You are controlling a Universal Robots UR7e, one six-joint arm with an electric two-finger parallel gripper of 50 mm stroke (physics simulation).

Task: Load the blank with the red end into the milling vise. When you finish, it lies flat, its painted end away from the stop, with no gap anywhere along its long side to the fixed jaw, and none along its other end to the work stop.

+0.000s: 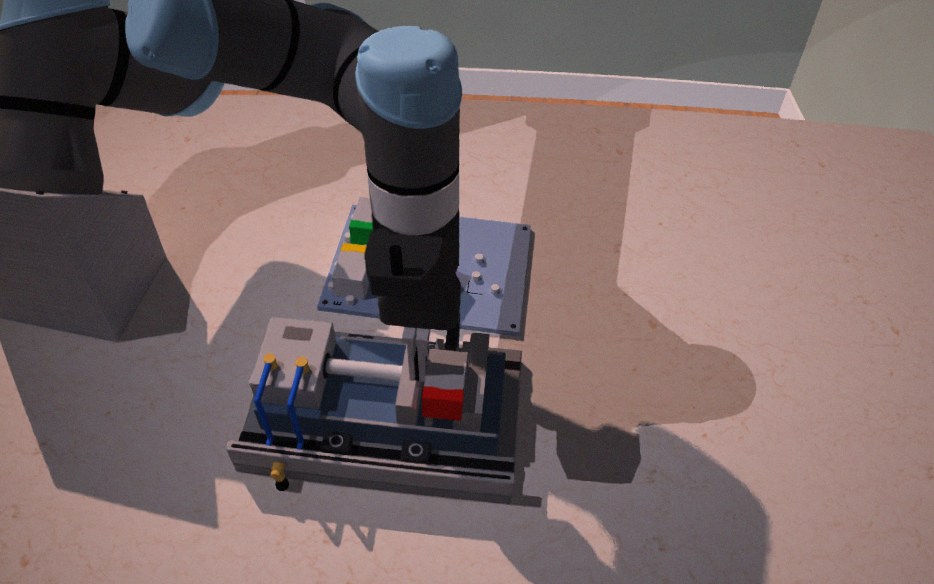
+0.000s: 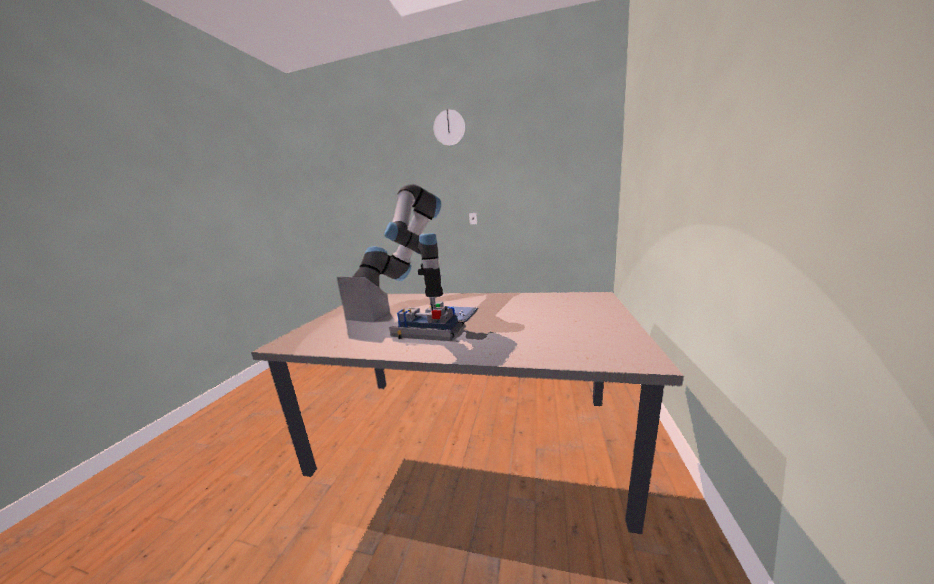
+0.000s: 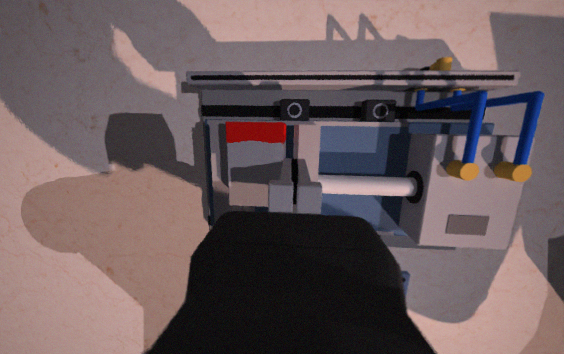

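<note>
The blank with the red end (image 1: 443, 372) (image 2: 436, 314) (image 3: 256, 156) lies flat in the milling vise (image 1: 371, 429) (image 3: 350, 162), its red end toward the rail side. The fixed jaw (image 1: 473, 395) (image 3: 218, 155) runs along one long side; I cannot tell whether a thin gap remains there. On the other side, a dark gap separates the blank from the moving jaw (image 1: 407, 402) (image 3: 307, 142). My gripper (image 1: 416, 371) (image 3: 293, 172) is shut and empty, its fingers down between blank and moving jaw, close to the blank's side. The work stop and the blank's unpainted end contact are hidden or unclear.
Behind the vise, a blue-grey pegged board (image 1: 509, 275) carries blocks with green (image 1: 360, 232) and yellow (image 1: 354, 247) ends. Two blue hoses (image 1: 296, 395) (image 3: 475, 130) rise beside the vise's end housing (image 1: 296, 344) (image 3: 467, 200). A white rod (image 1: 363, 368) (image 3: 367, 185) reaches the moving jaw.
</note>
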